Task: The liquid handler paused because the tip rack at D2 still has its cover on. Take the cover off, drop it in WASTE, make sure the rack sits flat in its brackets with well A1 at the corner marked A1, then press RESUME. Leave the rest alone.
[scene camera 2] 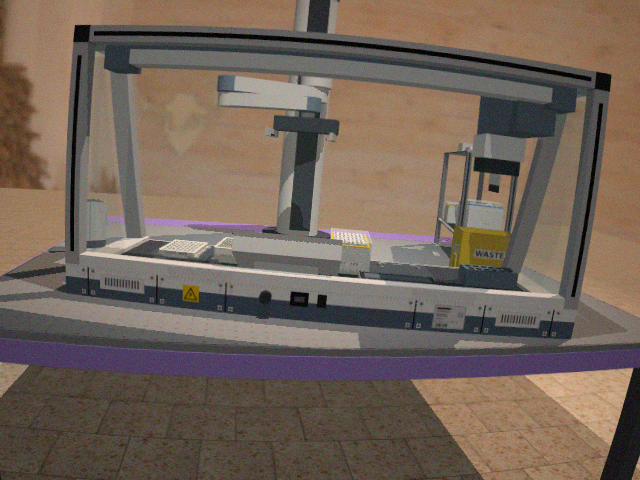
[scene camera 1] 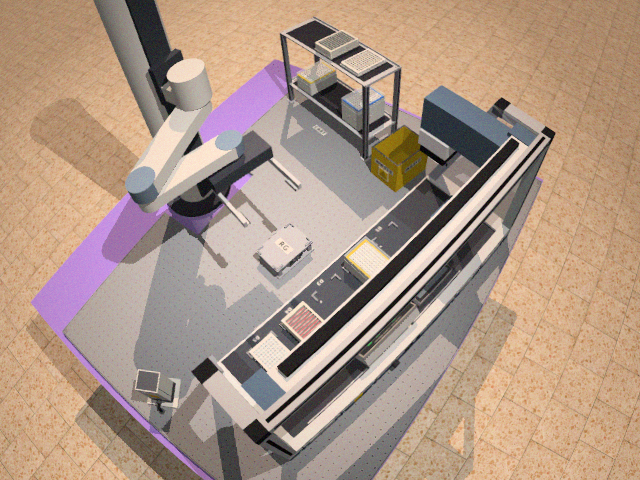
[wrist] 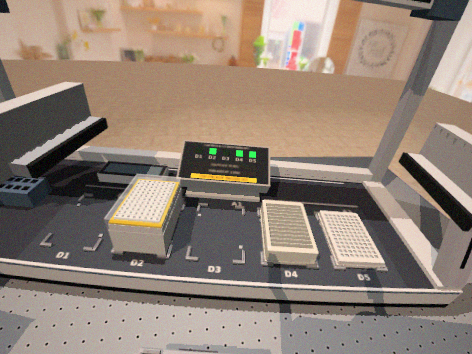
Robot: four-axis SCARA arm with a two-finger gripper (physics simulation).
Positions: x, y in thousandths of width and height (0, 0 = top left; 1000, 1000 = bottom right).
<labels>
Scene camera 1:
my gripper: 427, 428
yellow WASTE bin: 618, 334
gantry beam: 579, 605
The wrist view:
my gripper: 539, 343
</labels>
